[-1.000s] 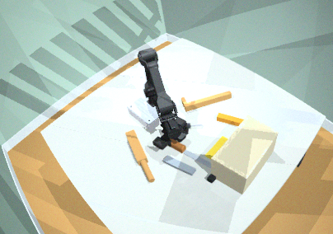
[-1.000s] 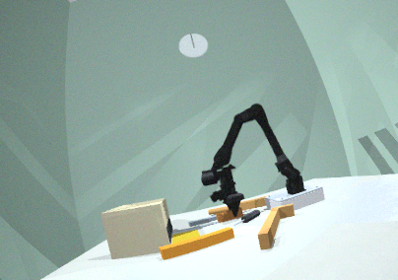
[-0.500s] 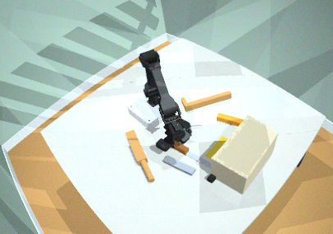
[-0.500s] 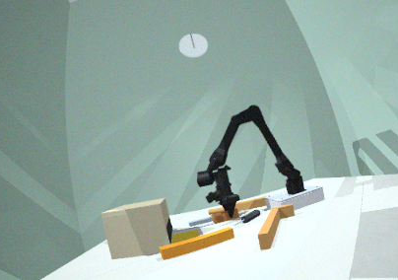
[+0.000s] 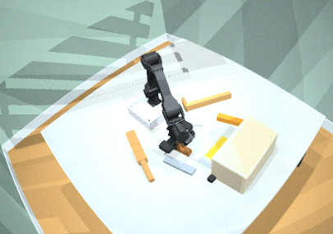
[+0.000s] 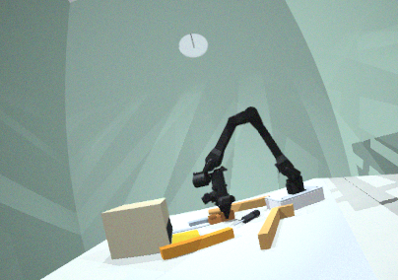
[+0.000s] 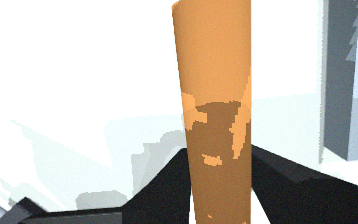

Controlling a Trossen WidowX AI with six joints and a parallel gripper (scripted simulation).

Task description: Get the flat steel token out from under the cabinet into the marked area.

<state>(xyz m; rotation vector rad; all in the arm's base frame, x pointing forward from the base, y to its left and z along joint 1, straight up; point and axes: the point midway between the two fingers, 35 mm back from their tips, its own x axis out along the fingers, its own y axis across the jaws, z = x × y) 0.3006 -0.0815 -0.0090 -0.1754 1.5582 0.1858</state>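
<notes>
Right now the grey flat bar is 90 mm ahead of my gripper tip and 60 mm to the right of it. Also, from my gripper tip: orange paddle (60 mm behind, 180 mm to the right, 10 mm above); orange bar (90 mm ahead, 320 mm to the left, 10 mm above).
</notes>
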